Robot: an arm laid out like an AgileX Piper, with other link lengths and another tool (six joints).
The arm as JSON. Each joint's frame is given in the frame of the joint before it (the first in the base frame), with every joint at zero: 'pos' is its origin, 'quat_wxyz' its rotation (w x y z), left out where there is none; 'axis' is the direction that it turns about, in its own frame. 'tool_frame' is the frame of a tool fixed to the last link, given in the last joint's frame.
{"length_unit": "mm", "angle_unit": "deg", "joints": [
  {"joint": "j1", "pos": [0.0, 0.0, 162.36], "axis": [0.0, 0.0, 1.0]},
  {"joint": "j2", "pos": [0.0, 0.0, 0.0], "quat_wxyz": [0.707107, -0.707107, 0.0, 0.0], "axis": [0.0, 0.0, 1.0]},
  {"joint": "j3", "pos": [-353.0, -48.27, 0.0], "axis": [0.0, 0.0, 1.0]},
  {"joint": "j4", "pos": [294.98, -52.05, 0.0], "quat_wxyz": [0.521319, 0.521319, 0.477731, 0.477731], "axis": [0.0, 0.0, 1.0]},
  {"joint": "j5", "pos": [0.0, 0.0, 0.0], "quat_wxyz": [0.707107, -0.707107, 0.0, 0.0], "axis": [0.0, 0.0, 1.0]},
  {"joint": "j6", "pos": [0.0, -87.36, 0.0], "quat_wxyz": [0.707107, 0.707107, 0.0, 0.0], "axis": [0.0, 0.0, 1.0]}
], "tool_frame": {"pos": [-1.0, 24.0, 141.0], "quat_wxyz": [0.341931, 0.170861, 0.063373, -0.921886]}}
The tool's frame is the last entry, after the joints.
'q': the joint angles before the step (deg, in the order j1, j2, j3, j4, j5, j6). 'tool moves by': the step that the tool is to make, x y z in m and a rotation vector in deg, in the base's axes. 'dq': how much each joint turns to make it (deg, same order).
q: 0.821 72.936 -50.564 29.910 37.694 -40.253
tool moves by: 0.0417 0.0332 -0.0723 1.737 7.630 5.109
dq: 3.153 15.503 -2.700 8.067 -2.900 -8.642
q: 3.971 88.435 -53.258 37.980 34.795 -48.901
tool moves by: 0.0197 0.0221 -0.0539 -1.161 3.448 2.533
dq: 3.217 9.380 -1.611 2.621 -3.921 -3.471
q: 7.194 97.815 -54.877 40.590 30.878 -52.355
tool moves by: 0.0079 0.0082 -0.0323 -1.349 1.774 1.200
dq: 1.415 5.041 -0.901 0.674 -2.228 -1.580
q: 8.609 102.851 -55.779 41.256 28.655 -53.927
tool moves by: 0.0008 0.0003 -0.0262 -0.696 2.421 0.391
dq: 0.111 3.617 -0.291 0.561 -0.634 -1.123
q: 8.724 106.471 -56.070 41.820 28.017 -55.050
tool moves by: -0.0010 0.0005 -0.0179 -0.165 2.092 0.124
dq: -0.006 2.529 -0.300 0.464 0.034 -0.512
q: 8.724 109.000 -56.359 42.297 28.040 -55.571
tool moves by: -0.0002 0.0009 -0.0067 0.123 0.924 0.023
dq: -0.002 1.068 -0.274 0.320 0.217 -0.186
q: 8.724 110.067 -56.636 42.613 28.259 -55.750
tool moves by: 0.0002 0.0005 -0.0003 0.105 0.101 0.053
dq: -0.001 0.125 -0.115 0.116 0.139 -0.088
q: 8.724 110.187 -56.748 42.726 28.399 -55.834
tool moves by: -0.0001 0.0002 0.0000 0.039 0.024 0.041
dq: 0.003 0.013 -0.010 0.058 0.049 -0.067
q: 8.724 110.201 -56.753 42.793 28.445 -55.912
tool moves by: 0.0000 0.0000 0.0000 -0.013 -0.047 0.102
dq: -0.007 0.004 -0.003 0.040 0.005 -0.154
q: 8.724 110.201 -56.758 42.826 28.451 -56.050
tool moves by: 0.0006 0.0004 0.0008 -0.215 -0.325 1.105
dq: -0.006 0.079 -0.379 -0.286 0.377 -0.817
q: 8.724 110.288 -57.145 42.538 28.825 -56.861
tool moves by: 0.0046 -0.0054 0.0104 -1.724 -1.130 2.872
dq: -0.394 -0.706 -1.990 -4.571 1.961 1.046
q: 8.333 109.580 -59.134 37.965 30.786 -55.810
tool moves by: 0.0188 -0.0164 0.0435 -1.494 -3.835 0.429
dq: -1.787 -3.532 -4.321 -6.290 3.682 3.962
